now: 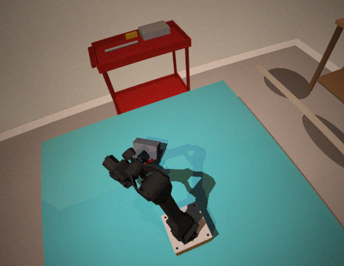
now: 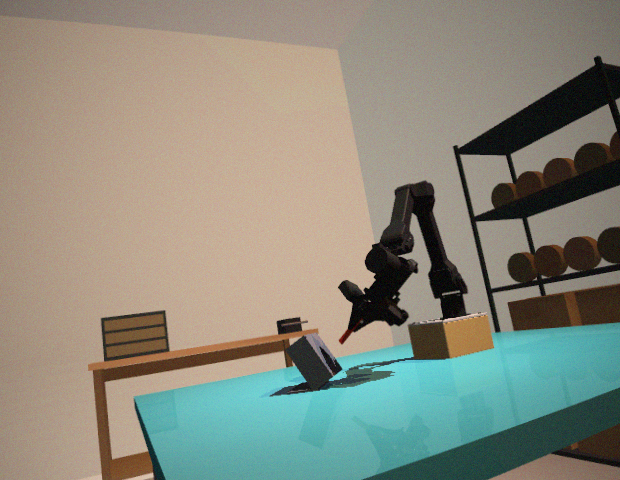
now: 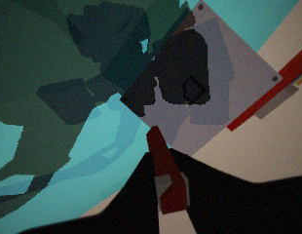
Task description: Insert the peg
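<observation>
Now: gripper tip 10 cm short of the grey sloped panel, 3 cm to the left of it and 5 cm above it. The rest, counted from my gripper tip: red peg: 1 cm behind, 1 cm to the left, 1 cm above.
</observation>
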